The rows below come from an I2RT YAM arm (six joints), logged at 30 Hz.
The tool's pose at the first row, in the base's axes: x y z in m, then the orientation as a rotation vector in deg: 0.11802, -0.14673, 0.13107, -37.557, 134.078, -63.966
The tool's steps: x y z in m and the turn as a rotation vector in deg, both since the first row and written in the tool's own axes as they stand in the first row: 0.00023, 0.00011, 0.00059, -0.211, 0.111, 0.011; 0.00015, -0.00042, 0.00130, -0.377, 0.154, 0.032; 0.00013, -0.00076, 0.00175, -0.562, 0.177, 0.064; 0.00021, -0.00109, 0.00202, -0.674, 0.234, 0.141; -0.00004, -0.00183, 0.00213, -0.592, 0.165, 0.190; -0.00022, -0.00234, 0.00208, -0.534, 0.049, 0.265; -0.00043, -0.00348, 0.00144, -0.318, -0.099, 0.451; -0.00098, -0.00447, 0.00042, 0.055, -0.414, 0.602; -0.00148, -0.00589, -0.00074, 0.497, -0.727, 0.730; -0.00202, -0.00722, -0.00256, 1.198, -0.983, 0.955; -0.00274, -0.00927, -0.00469, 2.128, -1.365, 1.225
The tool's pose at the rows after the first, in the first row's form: 0.11816, -0.14715, 0.13060, -37.573, 134.321, -63.793; 0.11876, -0.14781, 0.13064, -37.589, 134.475, -63.625; 0.11911, -0.14825, 0.13067, -37.606, 134.627, -63.420; 0.11928, -0.14863, 0.13076, -37.527, 134.759, -63.296; 0.11970, -0.14896, 0.13135, -37.465, 134.647, -63.325; 0.11992, -0.14911, 0.13182, -37.400, 134.515, -63.290; 0.11996, -0.14925, 0.13314, -37.153, 134.253, -63.362; 0.12000, -0.14888, 0.13461, -36.962, 133.738, -63.525; 0.12002, -0.14870, 0.13651, -36.775, 133.174, -63.773; 0.11966, -0.14806, 0.13871, -36.352, 132.481, -64.291; 0.11942, -0.14754, 0.14169, -35.844, 131.521, -64.959
